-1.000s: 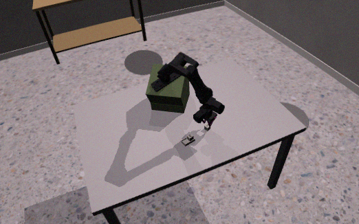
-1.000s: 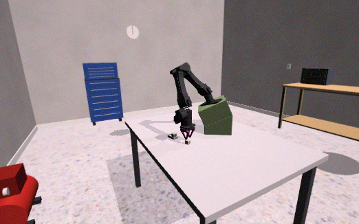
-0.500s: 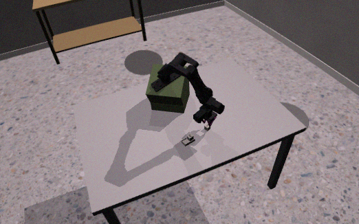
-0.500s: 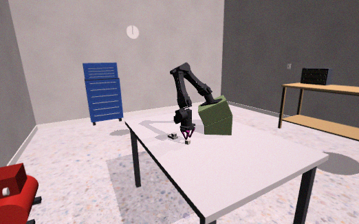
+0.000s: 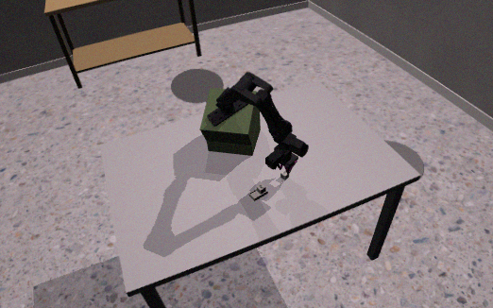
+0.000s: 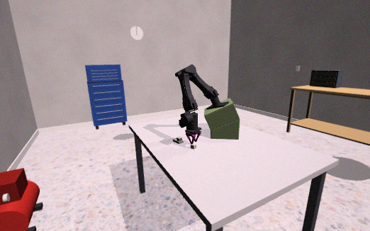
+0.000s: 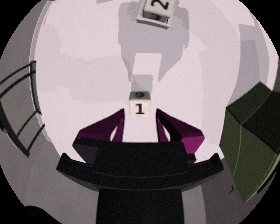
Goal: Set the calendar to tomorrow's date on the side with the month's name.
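Now: the white cube 30 mm below my hand. Round my hand: calendar tray: 160 mm to the right, 40 mm below, 10 mm ahead.
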